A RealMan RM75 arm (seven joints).
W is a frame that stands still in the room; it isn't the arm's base.
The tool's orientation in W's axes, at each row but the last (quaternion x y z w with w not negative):
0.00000 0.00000 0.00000 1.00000
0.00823 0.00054 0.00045 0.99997
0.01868 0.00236 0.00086 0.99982
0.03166 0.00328 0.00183 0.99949
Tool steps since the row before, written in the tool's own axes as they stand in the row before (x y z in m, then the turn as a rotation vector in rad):
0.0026 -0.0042 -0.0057 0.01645 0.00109 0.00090
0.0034 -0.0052 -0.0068 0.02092 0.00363 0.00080
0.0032 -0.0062 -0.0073 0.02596 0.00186 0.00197
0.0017 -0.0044 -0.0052 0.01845 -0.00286 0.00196
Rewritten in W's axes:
0.0026 -0.0042 -0.0057 0.01645 0.00109 0.00090
0.0034 -0.0051 -0.0069 0.02092 0.00364 0.00084
0.0032 -0.0059 -0.0075 0.02597 0.00183 0.00192
0.0017 -0.0041 -0.0055 0.01847 -0.00291 0.00166

